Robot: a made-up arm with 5 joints. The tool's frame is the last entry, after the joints.
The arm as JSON. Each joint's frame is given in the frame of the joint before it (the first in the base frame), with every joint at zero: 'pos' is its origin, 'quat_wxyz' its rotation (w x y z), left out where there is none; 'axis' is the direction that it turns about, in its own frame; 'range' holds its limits. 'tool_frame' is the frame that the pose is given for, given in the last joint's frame.
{
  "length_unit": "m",
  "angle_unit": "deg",
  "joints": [
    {
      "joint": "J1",
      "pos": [
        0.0,
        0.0,
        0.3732
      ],
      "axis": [
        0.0,
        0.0,
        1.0
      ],
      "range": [
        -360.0,
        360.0
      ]
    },
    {
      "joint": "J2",
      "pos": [
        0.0,
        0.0,
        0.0
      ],
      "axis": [
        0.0,
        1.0,
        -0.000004
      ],
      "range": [
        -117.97,
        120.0
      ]
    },
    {
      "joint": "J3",
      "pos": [
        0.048,
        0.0,
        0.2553
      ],
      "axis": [
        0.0,
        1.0,
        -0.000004
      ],
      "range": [
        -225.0,
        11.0
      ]
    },
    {
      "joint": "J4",
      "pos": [
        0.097,
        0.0,
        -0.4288
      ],
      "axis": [
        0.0,
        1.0,
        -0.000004
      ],
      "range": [
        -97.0,
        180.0
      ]
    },
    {
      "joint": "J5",
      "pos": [
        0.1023,
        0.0,
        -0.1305
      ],
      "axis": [
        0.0,
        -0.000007,
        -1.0
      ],
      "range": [
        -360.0,
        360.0
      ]
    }
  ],
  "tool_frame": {
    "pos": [
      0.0,
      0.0,
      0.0
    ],
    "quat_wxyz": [
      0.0,
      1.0,
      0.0,
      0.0
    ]
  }
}
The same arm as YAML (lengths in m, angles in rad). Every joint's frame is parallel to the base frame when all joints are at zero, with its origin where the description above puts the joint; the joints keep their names.
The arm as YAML. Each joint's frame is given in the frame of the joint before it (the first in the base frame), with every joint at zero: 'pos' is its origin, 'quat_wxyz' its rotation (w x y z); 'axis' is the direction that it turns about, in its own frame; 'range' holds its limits. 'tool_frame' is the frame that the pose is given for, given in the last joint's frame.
length_unit: m
angle_unit: rad
joints:
  - joint: J1
    pos: [0.0, 0.0, 0.3732]
    quat_wxyz: [1.0, 0.0, 0.0, 0.0]
    axis: [0.0, 0.0, 1.0]
    range: [-6.2832, 6.2832]
  - joint: J2
    pos: [0.0, 0.0, 0.0]
    quat_wxyz: [1.0, 0.0, 0.0, 0.0]
    axis: [0.0, 1.0, 0.0]
    range: [-2.059, 2.0944]
  - joint: J3
    pos: [0.048, 0.0, 0.2553]
    quat_wxyz: [1.0, 0.0, 0.0, 0.0]
    axis: [0.0, 1.0, 0.0]
    range: [-3.927, 0.192]
  - joint: J4
    pos: [0.097, 0.0, -0.4288]
    quat_wxyz: [1.0, 0.0, 0.0, 0.0]
    axis: [0.0, 1.0, 0.0]
    range: [-1.693, 3.1416]
  - joint: J5
    pos: [0.1023, 0.0, -0.1305]
    quat_wxyz: [1.0, 0.0, 0.0, 0.0]
    axis: [0.0, 0.0, -1.0]
    range: [-6.2832, 6.2832]
tool_frame:
  pos: [0.0, 0.0, 0.0]
  quat_wxyz: [0.0, 1.0, 0.0, 0.0]

